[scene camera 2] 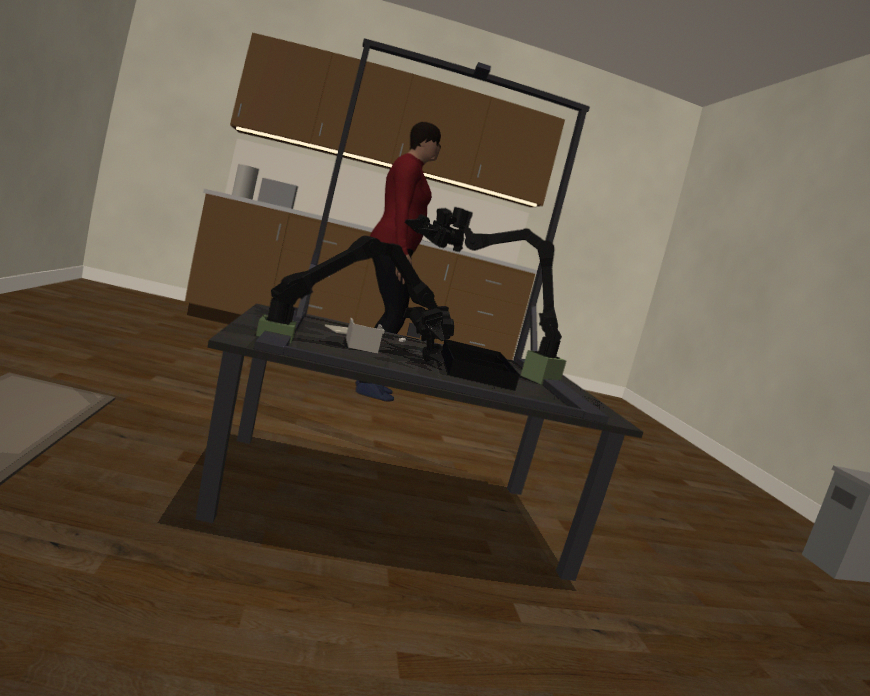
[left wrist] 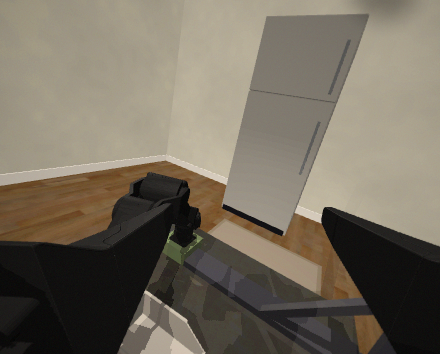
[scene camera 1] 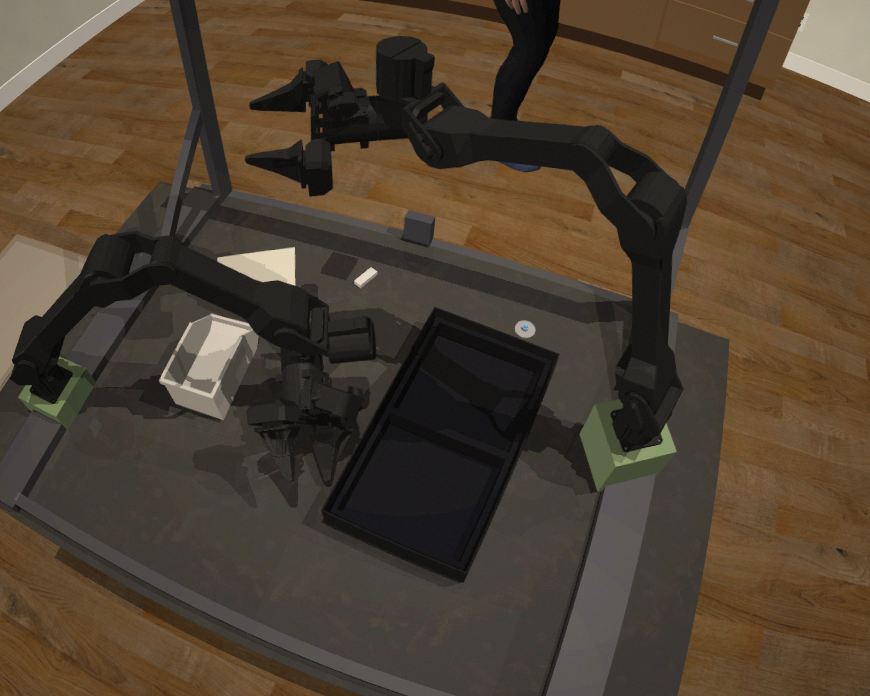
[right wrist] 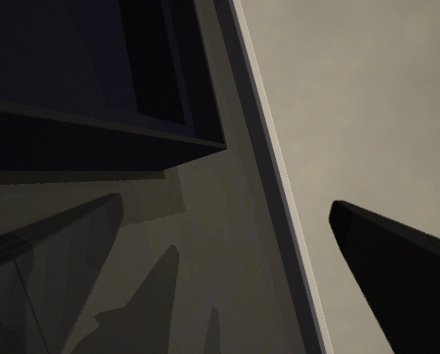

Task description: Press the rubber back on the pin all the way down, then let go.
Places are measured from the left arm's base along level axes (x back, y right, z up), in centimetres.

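Where they show: left gripper, between the fingertips: (scene camera 2: 411, 225) (left wrist: 246, 212) (scene camera 1: 247, 131); right gripper, between the fingertips: (scene camera 2: 443, 351) (scene camera 1: 309, 480) (right wrist: 228, 207); left arm's base, origin of its link: (scene camera 2: 547, 355) (scene camera 1: 636, 428); right arm's base, origin of its link: (scene camera 2: 278, 320) (left wrist: 182, 238) (scene camera 1: 51, 382).
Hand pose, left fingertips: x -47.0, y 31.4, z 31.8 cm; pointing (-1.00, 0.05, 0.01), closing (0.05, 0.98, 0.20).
Observation:
Each offset is from my left fingertips to the top centre of the thing. "spot": to the spot under its first point.
Neither the pin nor its rubber back can be made out with certainty in any view. A small white disc @(dx +38.7, dy -6.0, dz -40.2 cm) (scene camera 1: 518, 332) with a blue centre lies behind the black tray in scene camera 1; what it is cannot be told. My left gripper (scene camera 1: 248, 132) (left wrist: 246, 212) is open and empty, high above the back left of the table. My right gripper (scene camera 1: 310, 481) (right wrist: 228, 207) is open and empty, fingers pointing down low over the table, left of the tray in scene camera 1. Its fingers cast shadows on the table in the right wrist view.
A black divided tray @(dx +21.8, dy -24.2, dz -36.0 cm) (scene camera 1: 395, 545) (scene camera 2: 482, 371) (right wrist: 100, 150) stands close beside the right gripper. A white bin @(spot: dx -14.1, dy -13.8, dz -35.7 cm) (scene camera 1: 199, 397) (scene camera 2: 364, 339) (left wrist: 172, 325) stands left of it. A small white block @(dx +14.3, dy +8.9, dz -40.3 cm) (scene camera 1: 365, 277) and a cream sheet @(dx -5.5, dy +13.8, dz -40.6 cm) (scene camera 1: 272, 262), partly hidden by the right arm, lie at the back.

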